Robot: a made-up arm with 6 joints. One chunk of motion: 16 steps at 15 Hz.
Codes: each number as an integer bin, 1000 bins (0 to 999) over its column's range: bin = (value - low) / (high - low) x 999, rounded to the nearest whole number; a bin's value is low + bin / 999 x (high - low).
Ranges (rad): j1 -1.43..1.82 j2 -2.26..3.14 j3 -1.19..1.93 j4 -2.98..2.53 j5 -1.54..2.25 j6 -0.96..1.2
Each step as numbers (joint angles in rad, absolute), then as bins.
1 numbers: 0.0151 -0.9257 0.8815 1.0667 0.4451 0.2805
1 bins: 444 247 663 734 523 574
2 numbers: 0.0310 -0.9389 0.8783 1.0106 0.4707 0.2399
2 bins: 449 244 662 724 530 555
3 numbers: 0.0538 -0.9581 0.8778 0.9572 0.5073 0.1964
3 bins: 456 241 662 714 540 535
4 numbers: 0.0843 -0.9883 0.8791 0.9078 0.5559 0.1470
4 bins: 465 235 663 705 552 512
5 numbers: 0.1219 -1.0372 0.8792 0.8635 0.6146 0.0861
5 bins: 477 226 663 697 568 484
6 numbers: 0.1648 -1.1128 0.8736 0.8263 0.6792 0.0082
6 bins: 490 212 661 690 585 448
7 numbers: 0.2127 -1.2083 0.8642 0.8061 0.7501 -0.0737
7 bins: 505 195 658 686 604 410
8 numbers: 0.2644 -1.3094 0.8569 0.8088 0.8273 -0.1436
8 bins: 521 176 655 687 624 378
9 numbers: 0.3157 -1.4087 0.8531 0.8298 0.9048 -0.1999
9 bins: 537 157 654 691 644 352
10 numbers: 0.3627 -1.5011 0.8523 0.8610 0.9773 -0.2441
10 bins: 551 140 654 696 664 331
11 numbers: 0.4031 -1.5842 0.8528 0.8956 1.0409 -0.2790
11 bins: 563 125 654 703 680 315
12 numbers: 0.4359 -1.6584 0.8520 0.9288 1.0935 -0.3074
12 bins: 574 111 654 709 694 302
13 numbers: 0.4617 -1.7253 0.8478 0.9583 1.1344 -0.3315
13 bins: 581 99 652 714 705 291
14 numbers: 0.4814 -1.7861 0.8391 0.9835 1.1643 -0.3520
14 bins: 588 88 650 719 713 281
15 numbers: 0.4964 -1.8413 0.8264 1.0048 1.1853 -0.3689
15 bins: 592 77 646 722 718 273
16 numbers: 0.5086 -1.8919 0.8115 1.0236 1.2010 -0.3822
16 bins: 596 68 641 726 722 267
